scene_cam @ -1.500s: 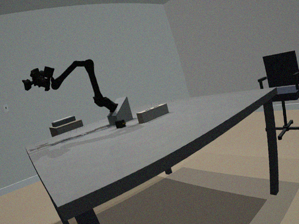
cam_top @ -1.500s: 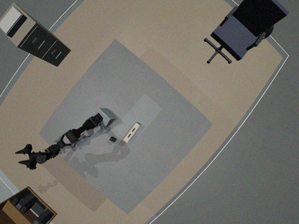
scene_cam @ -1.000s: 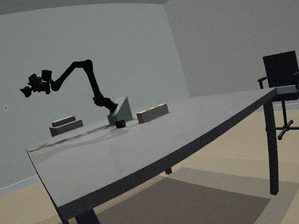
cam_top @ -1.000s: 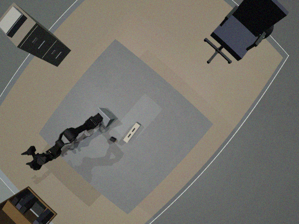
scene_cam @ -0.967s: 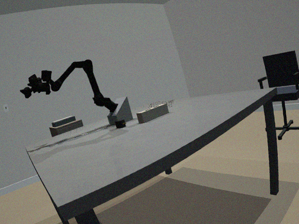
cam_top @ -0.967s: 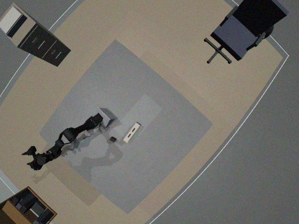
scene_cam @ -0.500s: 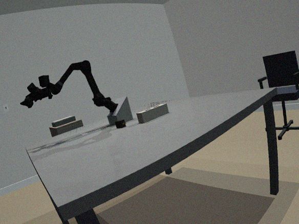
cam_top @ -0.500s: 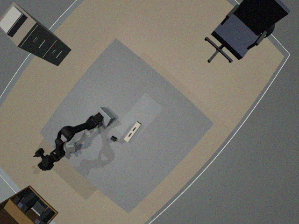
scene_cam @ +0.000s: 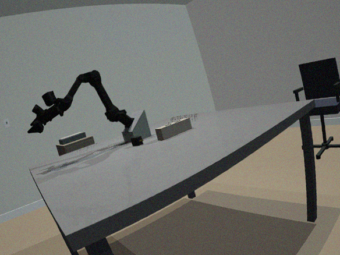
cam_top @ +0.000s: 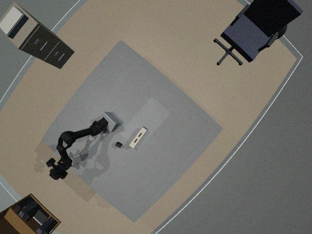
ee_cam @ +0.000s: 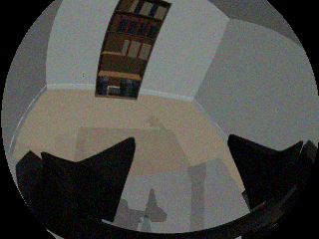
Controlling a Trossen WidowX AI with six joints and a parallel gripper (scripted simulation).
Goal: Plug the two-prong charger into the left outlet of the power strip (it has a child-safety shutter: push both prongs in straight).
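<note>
Now: the two-prong charger 520 mm to the left of my gripper tip, 230 mm ahead of it and 220 mm below it.
</note>
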